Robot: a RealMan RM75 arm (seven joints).
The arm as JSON. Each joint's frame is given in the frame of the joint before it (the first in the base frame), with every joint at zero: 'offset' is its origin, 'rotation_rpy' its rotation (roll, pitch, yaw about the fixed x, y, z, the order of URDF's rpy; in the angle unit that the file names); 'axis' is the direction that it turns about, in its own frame. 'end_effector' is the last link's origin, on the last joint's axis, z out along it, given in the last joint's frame.
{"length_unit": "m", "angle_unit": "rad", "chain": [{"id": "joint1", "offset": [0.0, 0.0, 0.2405], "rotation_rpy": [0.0, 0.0, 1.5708], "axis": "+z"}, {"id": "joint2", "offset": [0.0, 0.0, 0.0], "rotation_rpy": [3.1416, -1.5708, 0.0], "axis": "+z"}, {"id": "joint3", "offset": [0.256, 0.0, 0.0], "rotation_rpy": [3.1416, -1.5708, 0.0], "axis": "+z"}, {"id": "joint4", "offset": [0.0, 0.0, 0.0], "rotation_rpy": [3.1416, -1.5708, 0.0], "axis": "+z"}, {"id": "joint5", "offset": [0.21, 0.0, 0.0], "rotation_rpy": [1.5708, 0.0, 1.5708], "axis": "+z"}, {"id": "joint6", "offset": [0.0, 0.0, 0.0], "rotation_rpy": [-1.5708, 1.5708, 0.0], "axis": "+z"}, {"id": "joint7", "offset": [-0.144, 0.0, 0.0], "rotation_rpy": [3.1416, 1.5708, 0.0], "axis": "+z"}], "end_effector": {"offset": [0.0, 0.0, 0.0], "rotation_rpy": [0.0, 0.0, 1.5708]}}
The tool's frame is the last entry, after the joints.
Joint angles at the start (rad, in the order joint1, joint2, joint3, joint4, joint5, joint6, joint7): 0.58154 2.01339 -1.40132 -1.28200 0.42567 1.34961 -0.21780
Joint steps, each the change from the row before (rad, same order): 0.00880 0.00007 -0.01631 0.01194 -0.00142 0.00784 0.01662; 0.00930 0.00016 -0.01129 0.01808 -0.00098 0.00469 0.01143; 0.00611 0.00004 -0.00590 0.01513 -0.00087 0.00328 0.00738; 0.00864 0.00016 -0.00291 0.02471 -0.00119 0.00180 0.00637; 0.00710 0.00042 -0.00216 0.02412 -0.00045 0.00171 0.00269; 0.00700 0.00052 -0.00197 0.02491 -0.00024 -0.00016 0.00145; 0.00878 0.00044 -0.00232 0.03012 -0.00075 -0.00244 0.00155; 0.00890 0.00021 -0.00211 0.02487 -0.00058 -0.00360 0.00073
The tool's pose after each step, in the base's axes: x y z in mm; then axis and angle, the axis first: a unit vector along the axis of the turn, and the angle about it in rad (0 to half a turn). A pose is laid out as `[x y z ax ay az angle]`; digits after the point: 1 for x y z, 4 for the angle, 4 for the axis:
[217.3 384.3 22.5 -0.8560 0.4910 -0.1618 2.5087]
[217.8 383.6 18.5 -0.8528 0.4940 -0.1693 2.5197]
[219.0 383.0 15.9 -0.8497 0.4973 -0.1750 2.5276]
[221.7 382.5 12.9 -0.8451 0.5027 -0.1819 2.5375]
[224.7 381.7 10.0 -0.8409 0.5072 -0.1889 2.5483]
[227.8 381.0 7.0 -0.8370 0.5112 -0.1955 2.5587]
[231.4 380.4 3.7 -0.8326 0.5154 -0.2028 2.5691]
[233.7 380.4 1.1 -0.8298 0.5178 -0.2083 2.5763]

